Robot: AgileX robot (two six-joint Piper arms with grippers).
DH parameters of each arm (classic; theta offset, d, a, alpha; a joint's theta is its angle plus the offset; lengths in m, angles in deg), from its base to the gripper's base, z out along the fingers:
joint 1: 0 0.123 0 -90
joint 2: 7.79 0 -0.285 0
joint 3: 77.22 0 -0.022 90
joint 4: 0 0.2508 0 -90
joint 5: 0 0 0.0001 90
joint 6: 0 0.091 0 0
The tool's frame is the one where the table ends.
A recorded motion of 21 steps. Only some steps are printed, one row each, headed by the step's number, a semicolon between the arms.
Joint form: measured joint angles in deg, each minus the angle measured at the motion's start. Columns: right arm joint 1, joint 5, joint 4, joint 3, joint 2, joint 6; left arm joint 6, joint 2, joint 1, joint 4, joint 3, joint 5.
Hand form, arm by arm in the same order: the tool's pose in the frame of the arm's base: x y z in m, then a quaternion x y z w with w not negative. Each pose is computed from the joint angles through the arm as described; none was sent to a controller.
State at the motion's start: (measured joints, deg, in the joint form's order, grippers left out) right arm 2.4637 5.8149 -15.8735 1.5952 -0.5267 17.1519; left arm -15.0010 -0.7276 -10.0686 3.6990 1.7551 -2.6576
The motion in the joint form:
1: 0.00 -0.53 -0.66 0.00 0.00 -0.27; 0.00 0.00 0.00 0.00 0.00 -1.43
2: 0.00 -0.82 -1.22 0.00 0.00 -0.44; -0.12 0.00 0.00 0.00 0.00 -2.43
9: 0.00 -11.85 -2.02 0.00 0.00 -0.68; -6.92 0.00 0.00 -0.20 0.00 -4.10
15: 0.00 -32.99 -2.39 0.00 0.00 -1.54; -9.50 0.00 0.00 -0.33 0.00 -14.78
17: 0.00 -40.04 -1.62 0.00 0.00 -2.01; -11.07 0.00 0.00 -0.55 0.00 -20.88
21: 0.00 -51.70 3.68 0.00 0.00 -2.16; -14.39 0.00 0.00 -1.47 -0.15 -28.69
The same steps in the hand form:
1: 0.0570 0.0000 0.1962 -0.00359 0.71413 0.00822 0.69995; 0.0550 -0.0102 0.2100 -0.00538 0.65576 -0.14152 0.74156
2: 0.0570 0.0001 0.1967 -0.00833 0.71231 0.00401 0.70181; 0.0548 -0.0102 0.2115 -0.00557 0.64916 -0.14373 0.74693
9: 0.0555 0.0053 0.2133 -0.03368 0.64417 0.01799 0.76393; 0.0543 -0.0103 0.2141 -0.04385 0.63654 -0.19185 0.74571
15: 0.0435 0.0149 0.2430 -0.07608 0.49744 0.04883 0.86277; 0.0495 -0.0104 0.2304 -0.04786 0.56172 -0.22796 0.79386
17: 0.0371 0.0170 0.2519 -0.08338 0.44406 0.06124 0.89001; 0.0455 -0.0101 0.2392 -0.04995 0.51665 -0.25001 0.81735
21: 0.0243 0.0148 0.2661 -0.05915 0.35021 0.09897 0.92955; 0.0390 -0.0088 0.2506 -0.06051 0.45439 -0.29047 0.83994

